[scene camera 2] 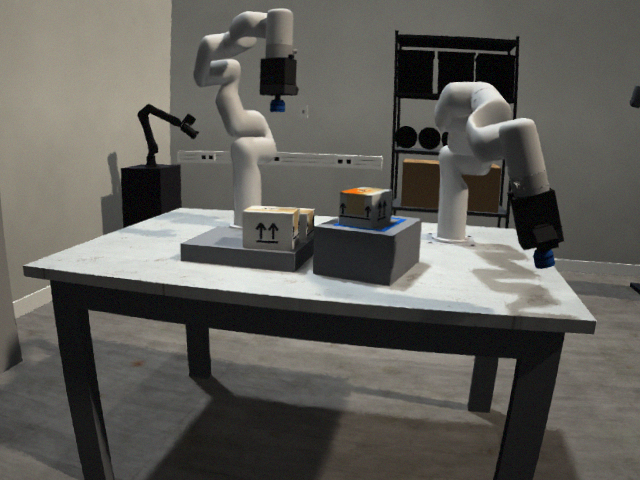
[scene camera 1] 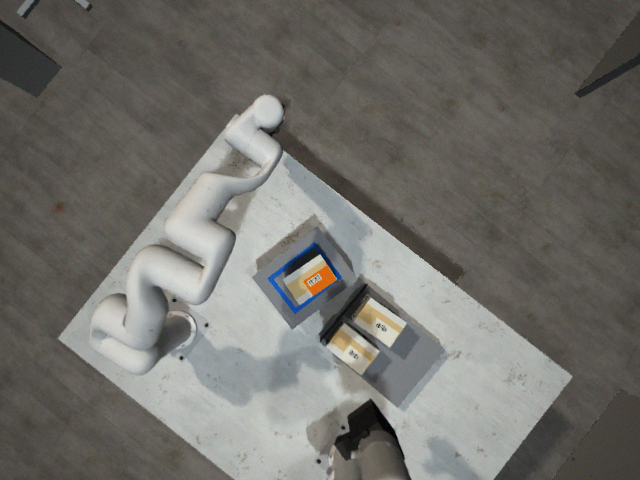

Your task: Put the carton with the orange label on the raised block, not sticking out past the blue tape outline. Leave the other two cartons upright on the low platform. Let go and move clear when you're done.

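Frame: origin at the left arm's base, x down, y ahead, z right, level; metres.
Where they show: left hand, tool point: [scene camera 2: 545, 265]; right hand, tool point: [scene camera 2: 277, 111]; left arm's base, link origin: [scene camera 2: 450, 239] [scene camera 1: 178, 329].
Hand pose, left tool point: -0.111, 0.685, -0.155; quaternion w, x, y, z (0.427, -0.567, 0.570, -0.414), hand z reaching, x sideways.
Note:
Each offset is from my left tool point to the top centre of the thing, as dx, dy, dz. "*": to the spot under its first point. Level surfaces: height alone.
The orange-label carton @(-0.091, -0.271, +0.399) [scene camera 1: 311, 279] [scene camera 2: 364, 207] stands upright on the raised block @(-0.009, -0.283, +0.386) [scene camera 1: 272, 295] [scene camera 2: 351, 255]. In scene camera 1 its top covers part of the right side of the blue tape outline @(* -0.010, -0.368, +0.362) [scene camera 1: 281, 295] [scene camera 2: 400, 223]; whether its base crosses the tape there is hidden. Two other cartons @(-0.033, -0.251, +0.641) [scene camera 1: 379, 321] @(-0.013, -0.365, +0.629) [scene camera 1: 353, 347] [scene camera 2: 270, 227] [scene camera 2: 307, 219] stand upright on the low platform @(+0.063, -0.313, +0.717) [scene camera 1: 408, 372] [scene camera 2: 232, 254]. My right gripper [scene camera 2: 277, 107] is open, high and apart from all cartons. My left gripper [scene camera 2: 544, 262] is open and empty, low near the table's right end.
A dark upright strip @(* +0.064, -0.311, +0.559) [scene camera 1: 343, 315] stands along the platform's side facing the raised block. The white table @(dx +0.111) [scene camera 1: 491, 361] [scene camera 2: 129, 273] carries both arms. Behind it are a shelf rack [scene camera 2: 457, 40] and a black stand [scene camera 2: 142, 193] bearing a small dark arm.

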